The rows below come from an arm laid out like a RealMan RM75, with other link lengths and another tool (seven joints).
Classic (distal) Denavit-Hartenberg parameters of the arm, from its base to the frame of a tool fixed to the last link. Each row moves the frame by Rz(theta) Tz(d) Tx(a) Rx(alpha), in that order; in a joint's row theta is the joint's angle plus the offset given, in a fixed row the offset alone. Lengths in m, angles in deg.
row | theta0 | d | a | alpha
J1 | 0 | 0.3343 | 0 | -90
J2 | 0 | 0 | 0 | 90
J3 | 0 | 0.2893 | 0 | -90
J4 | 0 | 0 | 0 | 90
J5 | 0 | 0.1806 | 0 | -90
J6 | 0 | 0 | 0 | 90
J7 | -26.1 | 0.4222 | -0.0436 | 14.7
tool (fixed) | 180 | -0.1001 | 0 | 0
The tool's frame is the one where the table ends.
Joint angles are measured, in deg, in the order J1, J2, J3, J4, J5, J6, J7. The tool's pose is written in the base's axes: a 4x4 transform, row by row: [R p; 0 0 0 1], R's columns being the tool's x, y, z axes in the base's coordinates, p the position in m. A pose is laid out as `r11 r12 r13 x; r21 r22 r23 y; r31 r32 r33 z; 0 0 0 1`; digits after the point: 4 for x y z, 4 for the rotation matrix.
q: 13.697 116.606 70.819 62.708 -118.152 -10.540 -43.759
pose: -0.9810 0.1715 0.0904 0.2311; 0.0978 0.0354 0.9946 0.5275; 0.1674 0.9845 -0.0515 0.0065; 0 0 0 1
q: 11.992 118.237 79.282 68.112 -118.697 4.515 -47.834
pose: -0.9757 0.1901 0.1092 0.2295; 0.1366 0.1374 0.9811 0.5170; 0.1715 0.9721 -0.1600 -0.0079; 0 0 0 1
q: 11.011 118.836 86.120 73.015 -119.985 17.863 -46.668
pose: -0.9628 0.2440 0.1162 0.2234; 0.1724 0.2235 0.9593 0.5046; 0.2081 0.9437 -0.2573 -0.0123; 0 0 0 1
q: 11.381 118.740 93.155 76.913 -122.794 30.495 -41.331
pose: -0.9384 0.3142 0.1439 0.2235; 0.2371 0.2825 0.9295 0.4968; 0.2513 0.9064 -0.3396 -0.0068; 0 0 0 1
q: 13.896 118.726 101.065 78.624 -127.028 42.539 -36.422
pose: -0.9131 0.3582 0.1949 0.2326; 0.3173 0.3238 0.8913 0.4949; 0.2562 0.8757 -0.4093 -0.0009; 0 0 0 1
